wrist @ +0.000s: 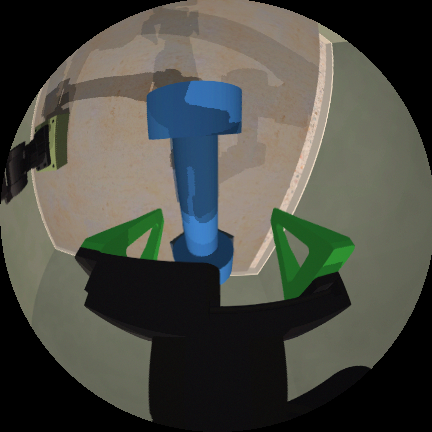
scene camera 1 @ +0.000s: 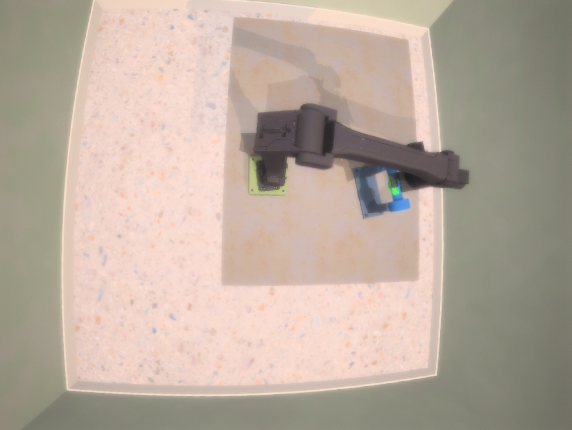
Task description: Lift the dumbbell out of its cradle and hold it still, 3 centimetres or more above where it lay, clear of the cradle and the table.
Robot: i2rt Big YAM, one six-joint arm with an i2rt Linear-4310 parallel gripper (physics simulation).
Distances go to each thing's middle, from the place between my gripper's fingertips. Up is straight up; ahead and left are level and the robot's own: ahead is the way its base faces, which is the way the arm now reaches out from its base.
The blue dumbbell (wrist: 192, 113) lies 20 mm below my hand and 10 mm behind it. From my hand the other things lie so: cradle (scene camera 1: 365, 178) 130 mm below, 10 mm behind.
